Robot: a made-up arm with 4 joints. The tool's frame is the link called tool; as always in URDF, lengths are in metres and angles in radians. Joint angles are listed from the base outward.
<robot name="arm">
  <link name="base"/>
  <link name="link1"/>
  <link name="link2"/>
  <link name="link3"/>
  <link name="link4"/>
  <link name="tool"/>
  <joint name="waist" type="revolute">
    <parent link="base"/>
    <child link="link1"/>
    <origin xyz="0.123 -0.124 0.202" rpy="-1.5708 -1.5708 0"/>
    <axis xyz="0 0 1"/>
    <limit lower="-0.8" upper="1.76"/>
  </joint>
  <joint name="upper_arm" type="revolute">
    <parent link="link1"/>
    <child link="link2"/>
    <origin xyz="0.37 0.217 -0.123" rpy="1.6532 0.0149 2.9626"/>
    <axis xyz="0 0 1"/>
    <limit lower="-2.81" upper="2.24"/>
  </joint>
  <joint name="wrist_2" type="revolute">
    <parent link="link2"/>
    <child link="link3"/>
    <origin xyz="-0.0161 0.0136 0.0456" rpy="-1.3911 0 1.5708"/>
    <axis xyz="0 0 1"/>
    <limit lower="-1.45" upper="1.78"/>
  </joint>
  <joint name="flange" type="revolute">
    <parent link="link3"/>
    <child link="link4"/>
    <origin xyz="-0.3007 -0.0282 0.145" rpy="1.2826 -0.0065 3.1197"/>
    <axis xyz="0 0 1"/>
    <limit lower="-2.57" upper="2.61"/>
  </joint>
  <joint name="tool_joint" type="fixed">
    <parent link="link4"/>
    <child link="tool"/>
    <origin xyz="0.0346 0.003 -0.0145" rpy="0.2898 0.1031 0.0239"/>
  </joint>
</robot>
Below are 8 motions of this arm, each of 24 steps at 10 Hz.
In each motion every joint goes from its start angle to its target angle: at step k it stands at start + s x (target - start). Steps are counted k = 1, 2, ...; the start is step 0. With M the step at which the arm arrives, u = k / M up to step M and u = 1 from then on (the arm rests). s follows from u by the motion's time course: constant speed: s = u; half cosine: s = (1 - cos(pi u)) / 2; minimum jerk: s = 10 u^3 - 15 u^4 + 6 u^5.
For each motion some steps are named. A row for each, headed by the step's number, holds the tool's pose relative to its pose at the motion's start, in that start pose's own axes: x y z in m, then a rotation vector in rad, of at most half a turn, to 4 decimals.
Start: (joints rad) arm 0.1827 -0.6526 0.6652 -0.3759
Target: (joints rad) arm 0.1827 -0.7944 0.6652 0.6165
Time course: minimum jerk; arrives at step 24
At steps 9, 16, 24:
9: -0.0091 0.0152 -0.0044 -0.0502 0.0658 0.2903
16: -0.0339 0.0389 -0.0143 -0.1585 0.2025 0.8275
24: -0.0461 0.0459 -0.0186 -0.2074 0.2643 1.0439

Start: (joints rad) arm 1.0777 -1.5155 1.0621 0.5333
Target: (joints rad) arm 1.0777 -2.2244 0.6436 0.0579
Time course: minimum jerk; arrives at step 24
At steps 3, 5, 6, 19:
3: -0.0001 0.0011 0.0012 -0.0129 -0.0049 -0.0048
5: -0.0006 0.0046 0.0047 -0.0517 -0.0206 -0.0186
6: -0.0010 0.0078 0.0074 -0.0826 -0.0338 -0.0290
19: -0.0295 0.1238 0.0317 -0.6446 -0.4430 -0.0871

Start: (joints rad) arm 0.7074 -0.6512 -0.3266 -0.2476
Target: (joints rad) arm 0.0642 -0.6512 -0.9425 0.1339
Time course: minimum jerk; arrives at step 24
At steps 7, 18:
7: 0.0364 0.0133 0.0882 0.0897 -0.1189 0.0135
18: 0.0985 -0.0692 0.5093 0.3662 -0.7573 -0.0249

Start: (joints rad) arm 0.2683 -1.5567 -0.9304 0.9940
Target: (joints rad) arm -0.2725 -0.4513 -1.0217 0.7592
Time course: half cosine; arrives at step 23
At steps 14, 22, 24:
14: -0.1038 -0.3170 0.0545 -0.3483 0.1913 -0.8931
22: -0.2135 -0.4152 0.1242 -0.4735 0.2438 -1.3563
24: -0.2153 -0.4162 0.1252 -0.4750 0.2445 -1.3629

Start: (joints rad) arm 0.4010 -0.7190 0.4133 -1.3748
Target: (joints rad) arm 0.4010 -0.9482 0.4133 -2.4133
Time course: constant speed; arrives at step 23
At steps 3, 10, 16, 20, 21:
3: -0.0078 -0.0056 0.0032 0.0223 -0.0437 -0.1009
10: -0.0275 -0.0196 0.0097 0.0809 -0.1397 -0.3373
16: -0.0458 -0.0323 0.0141 0.1374 -0.2141 -0.5412
20: -0.0586 -0.0409 0.0164 0.1778 -0.2592 -0.6780
21: -0.0619 -0.0431 0.0169 0.1882 -0.2699 -0.7123

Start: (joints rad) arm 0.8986 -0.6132 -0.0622 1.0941
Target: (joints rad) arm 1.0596 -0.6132 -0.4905 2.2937
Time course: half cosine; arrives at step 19
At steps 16, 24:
16: -0.0610 0.0585 -0.0095 -0.4321 0.4465 0.9586
24: -0.0660 0.0623 -0.0104 -0.4565 0.4874 1.0166

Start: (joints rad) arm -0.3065 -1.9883 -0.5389 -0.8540
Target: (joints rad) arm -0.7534 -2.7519 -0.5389 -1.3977
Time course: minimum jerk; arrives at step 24
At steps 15, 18, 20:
15: -0.0226 0.0555 0.1554 0.4301 -0.1613 0.1016
18: -0.0345 0.0515 0.1861 0.5182 -0.1786 0.1383
20: -0.0394 0.0483 0.1974 0.5510 -0.1834 0.1541

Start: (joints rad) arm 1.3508 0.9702 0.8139 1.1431
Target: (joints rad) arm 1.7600 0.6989 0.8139 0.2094
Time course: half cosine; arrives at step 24
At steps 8, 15, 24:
8: -0.0028 -0.0597 0.0190 -0.0931 -0.0476 -0.2696
15: -0.0225 -0.1606 0.0609 -0.2717 -0.1836 -0.7317
24: -0.0468 -0.2251 0.0956 -0.4059 -0.3187 -1.0391

